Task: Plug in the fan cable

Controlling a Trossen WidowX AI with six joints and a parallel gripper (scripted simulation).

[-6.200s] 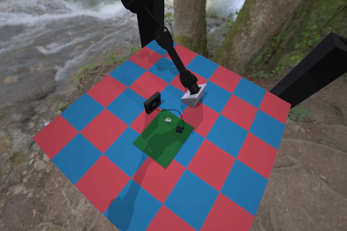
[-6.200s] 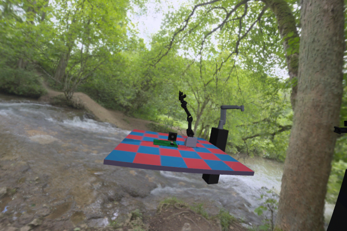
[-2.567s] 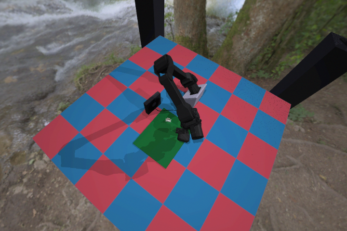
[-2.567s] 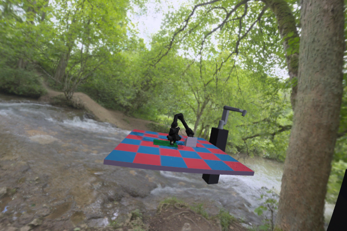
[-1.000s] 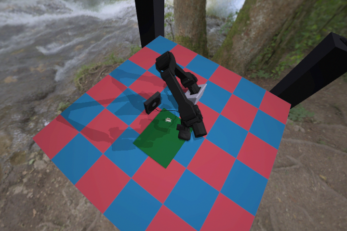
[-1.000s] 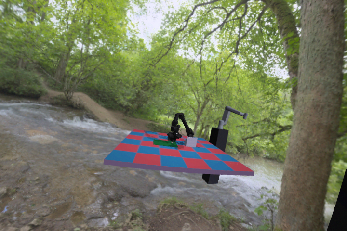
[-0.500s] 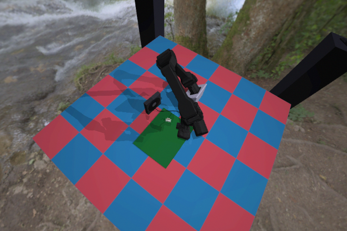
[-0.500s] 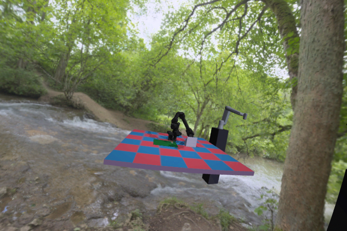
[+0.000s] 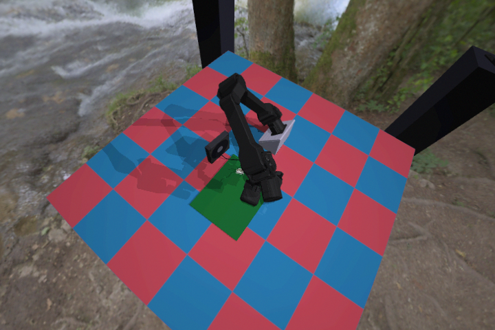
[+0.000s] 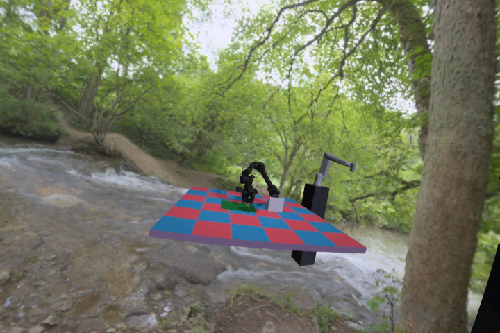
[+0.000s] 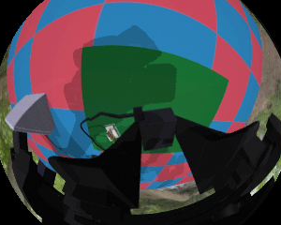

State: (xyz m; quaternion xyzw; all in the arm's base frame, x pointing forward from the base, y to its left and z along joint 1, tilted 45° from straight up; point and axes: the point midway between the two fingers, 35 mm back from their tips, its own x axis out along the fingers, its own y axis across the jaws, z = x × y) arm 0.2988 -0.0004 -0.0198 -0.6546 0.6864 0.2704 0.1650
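Now: gripper tip 3 cm short of the green board, 6 cm to the left of it and 10 cm above it. The rest, counted from my gripper tip: black fan (10 cm behind, 21 cm to the right, 3 cm below); black plug (1 cm to the right); four-pin header (7 cm behind, 8 cm to the right, 8 cm below).
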